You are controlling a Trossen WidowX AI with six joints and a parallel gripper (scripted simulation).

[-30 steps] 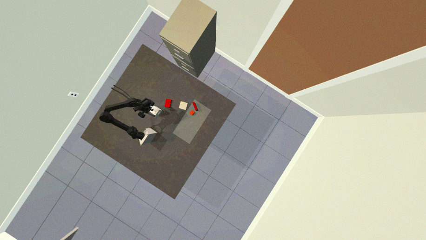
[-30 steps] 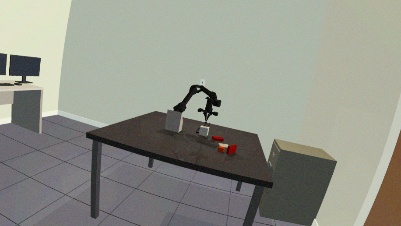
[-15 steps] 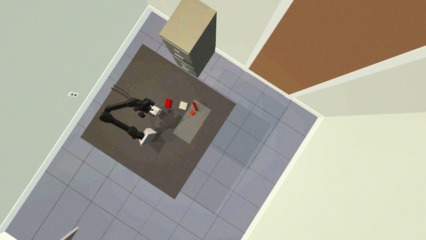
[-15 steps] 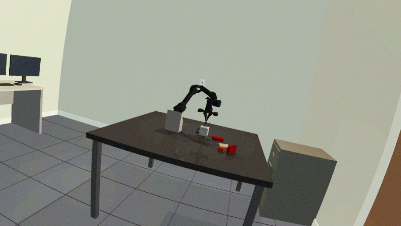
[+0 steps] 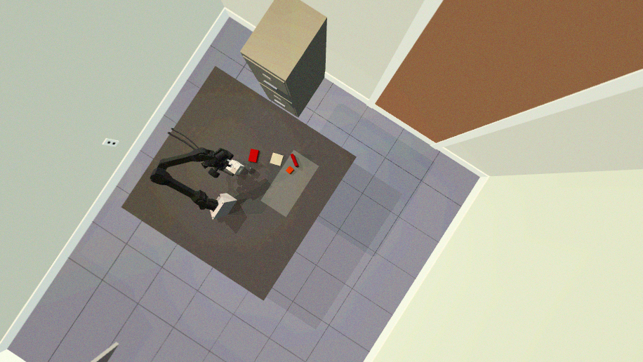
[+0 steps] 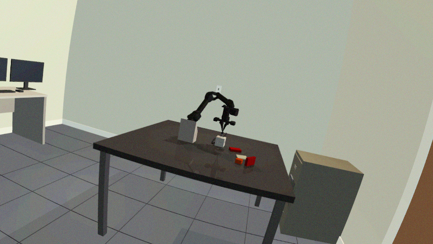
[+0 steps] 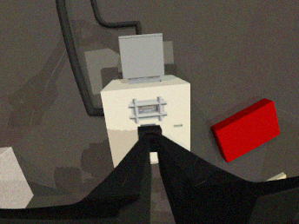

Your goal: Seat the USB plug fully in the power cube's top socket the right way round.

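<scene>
Now: gripper tip 20 mm above the dark USB plug. The rest, counted from my gripper tip: small orange block: 360 mm to the right, 210 mm ahead, 120 mm below; then grey framed socket: 60 mm below; then cream block: 230 mm to the right, 220 mm ahead, 130 mm below.
</scene>
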